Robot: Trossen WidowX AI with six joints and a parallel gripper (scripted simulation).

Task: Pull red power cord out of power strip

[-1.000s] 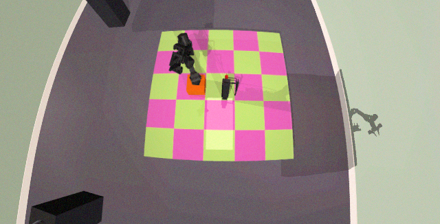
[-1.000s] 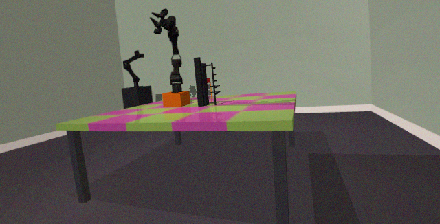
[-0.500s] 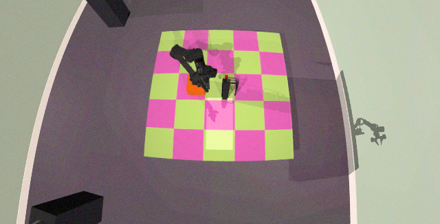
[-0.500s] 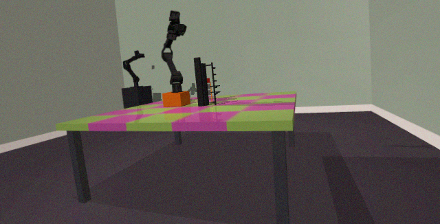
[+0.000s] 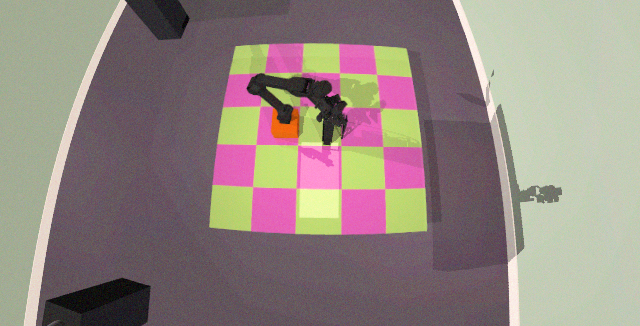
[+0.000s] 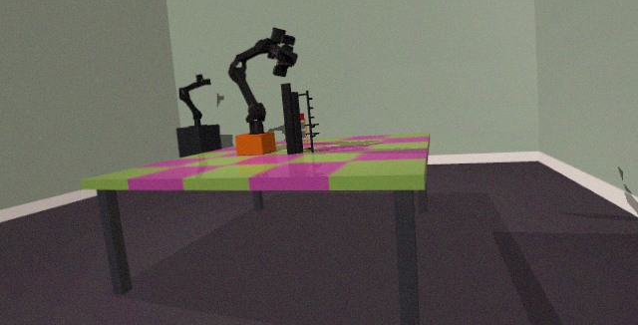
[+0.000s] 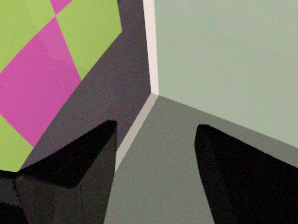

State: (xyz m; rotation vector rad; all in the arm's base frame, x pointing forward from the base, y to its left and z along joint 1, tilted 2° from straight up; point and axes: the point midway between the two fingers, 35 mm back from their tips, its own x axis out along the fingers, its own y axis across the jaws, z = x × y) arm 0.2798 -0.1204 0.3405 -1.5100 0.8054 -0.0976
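Now: the red plug 24 cm below my gripper tip, 14 cm to the left of it and 6 cm behind it. From my gripper tip the other things lie so: thin black rack 27 cm below, 8 cm to the left, 2 cm ahead.
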